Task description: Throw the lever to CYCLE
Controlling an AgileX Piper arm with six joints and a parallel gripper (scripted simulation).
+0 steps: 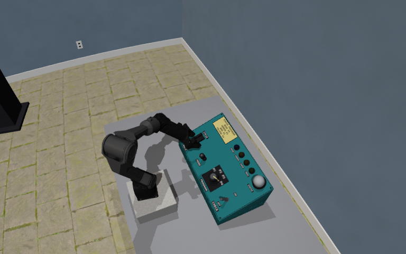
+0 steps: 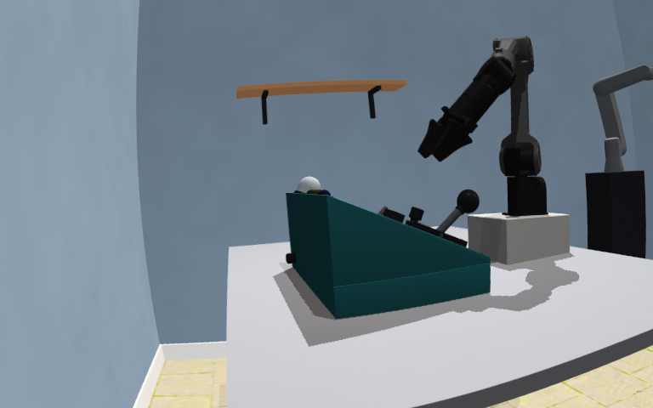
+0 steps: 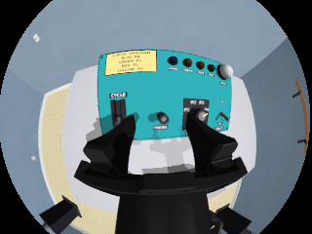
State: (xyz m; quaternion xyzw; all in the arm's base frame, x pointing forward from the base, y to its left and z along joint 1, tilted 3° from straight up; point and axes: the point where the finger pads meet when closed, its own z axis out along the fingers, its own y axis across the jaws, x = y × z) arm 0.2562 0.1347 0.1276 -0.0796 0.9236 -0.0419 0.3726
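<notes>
My hand is 4 cm short of the mode knob, 2 cm to the left of it and 12 cm above it. Round my hand: rotary selector (6 cm ahead, 15 cm to the right, 12 cm below); then toggle switch (7 cm ahead, 26 cm to the right, 12 cm below); then teal sloped console (8 cm ahead, 7 cm to the right, 14 cm below).
</notes>
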